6 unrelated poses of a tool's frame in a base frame.
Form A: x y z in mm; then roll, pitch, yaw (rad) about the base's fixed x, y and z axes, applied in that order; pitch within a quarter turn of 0, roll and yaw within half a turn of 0.
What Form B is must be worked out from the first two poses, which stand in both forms.
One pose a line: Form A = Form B
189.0 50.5 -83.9 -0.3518 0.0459 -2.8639 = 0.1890 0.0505 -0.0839 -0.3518 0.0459 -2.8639
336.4 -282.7 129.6 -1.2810 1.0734 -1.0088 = 0.3364 -0.2827 0.1296 -1.2810 1.0734 -1.0088
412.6 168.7 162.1 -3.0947 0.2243 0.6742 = 0.4126 0.1687 0.1621 -3.0947 0.2243 0.6742
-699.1 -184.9 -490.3 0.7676 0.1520 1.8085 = -0.6991 -0.1849 -0.4903 0.7676 0.1520 1.8085
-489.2 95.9 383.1 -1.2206 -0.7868 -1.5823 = -0.4892 0.0959 0.3831 -1.2206 -0.7868 -1.5823
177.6 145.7 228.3 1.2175 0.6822 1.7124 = 0.1776 0.1457 0.2283 1.2175 0.6822 1.7124
